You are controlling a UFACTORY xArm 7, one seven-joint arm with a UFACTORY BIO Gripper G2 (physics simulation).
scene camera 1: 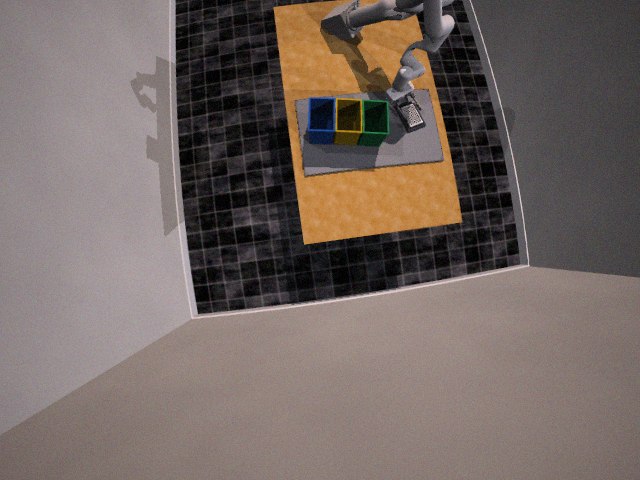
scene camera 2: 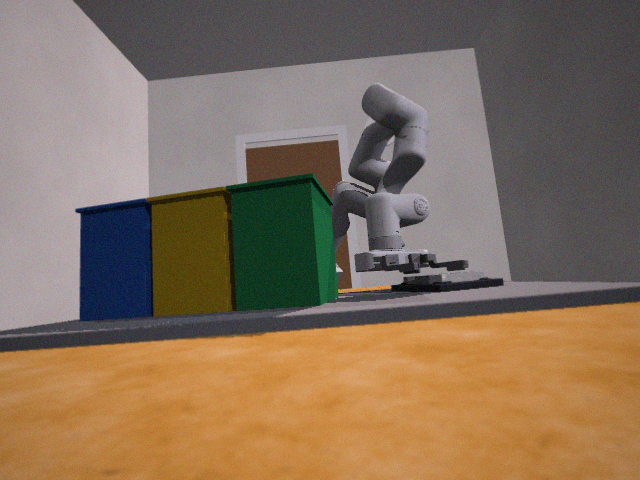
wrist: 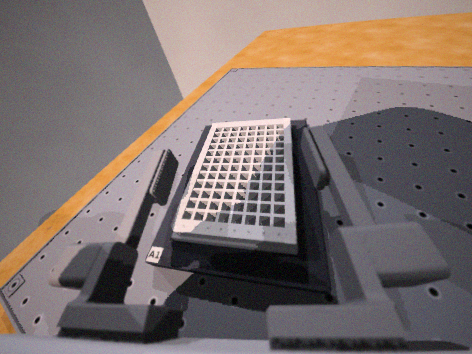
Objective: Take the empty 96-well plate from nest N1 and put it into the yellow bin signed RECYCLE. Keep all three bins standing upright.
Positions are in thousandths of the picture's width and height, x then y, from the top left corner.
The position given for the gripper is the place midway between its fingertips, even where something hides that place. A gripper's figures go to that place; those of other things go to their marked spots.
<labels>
The gripper (scene camera 2: 691, 555) is 63 cm from the lens. A blue bin (scene camera 2: 182, 572): 59 cm from the lens.
</labels>
